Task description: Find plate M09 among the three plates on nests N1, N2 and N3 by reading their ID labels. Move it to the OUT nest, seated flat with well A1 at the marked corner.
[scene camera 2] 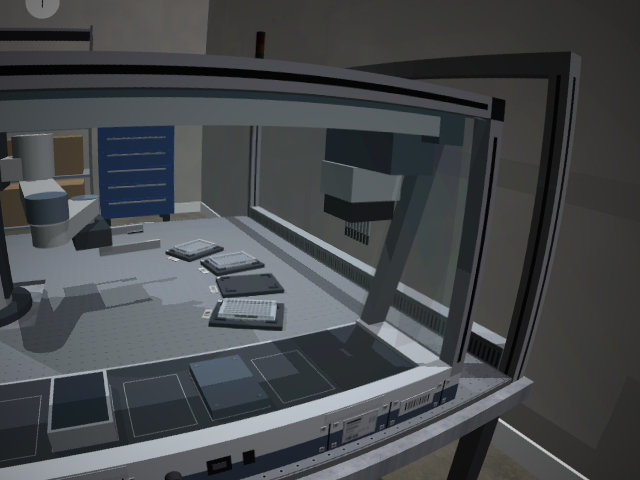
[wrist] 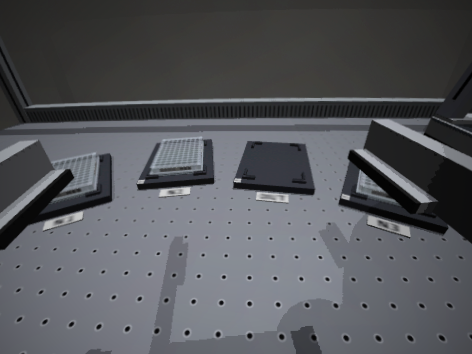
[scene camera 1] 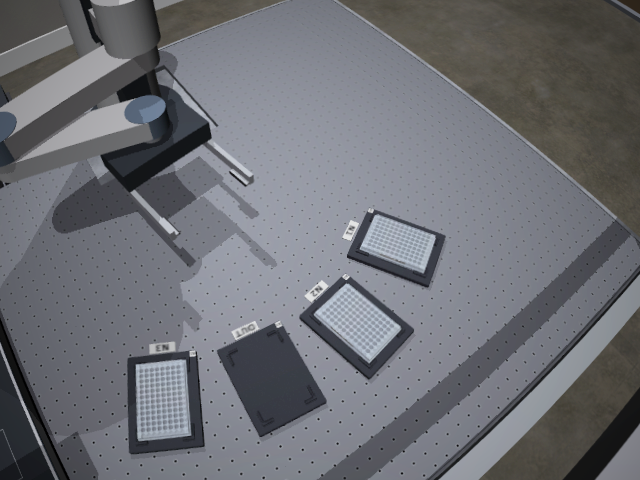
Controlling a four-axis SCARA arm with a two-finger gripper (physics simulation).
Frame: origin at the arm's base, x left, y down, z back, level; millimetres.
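Where they show: gripper, fingertip midpoint: (scene camera 2: 150,234) (wrist: 214,147) (scene camera 1: 213,206).
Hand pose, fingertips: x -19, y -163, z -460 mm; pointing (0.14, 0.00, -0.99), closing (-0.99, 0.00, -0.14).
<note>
After its pixels a point has its place.
Three clear 96-well plates sit in dark nests: one plate (scene camera 1: 398,241) @[x 256, y -38, z -642 mm] (scene camera 2: 195,248) (wrist: 80,172) @[x 235, y -38, z -643 mm] on N1, one plate (scene camera 1: 357,321) @[x 89, y -38, z -722 mm] (scene camera 2: 232,260) (wrist: 179,154) @[x 86, y -39, z -703 mm] on N2, and one plate (scene camera 1: 162,399) @[x -252, y -34, z -646 mm] (scene camera 2: 248,308) (wrist: 370,182) @[x -207, y -38, z -618 mm] on N3. Their ID labels are too small and blurred to read. The OUT nest (scene camera 1: 272,379) @[x -85, y -25, z -717 mm] (scene camera 2: 249,284) (wrist: 274,166) @[x -81, y -25, z -686 mm] is empty, between N2 and N3, with a white mark (scene camera 1: 279,324) @[x -19, y -25, z -643 mm] (wrist: 238,180) @[x -21, y -25, z -642 mm] at one corner. My gripper (scene camera 1: 209,205) @[x -19, y -163, z -460 mm] (scene camera 2: 151,235) @[x -19, y -163, z -460 mm] is open and empty, above the table and apart from all nests. In the wrist view its fingers partly hide the N1 and N3 plates.
A deck with a grey-blue block (scene camera 2: 227,384) and a white-rimmed box (scene camera 2: 81,400) runs along the near side in scene camera 2. A pipetting head (scene camera 2: 359,180) hangs over the right side. A slotted rail (scene camera 2: 320,250) (wrist: 200,110) borders the table beyond the nests.
</note>
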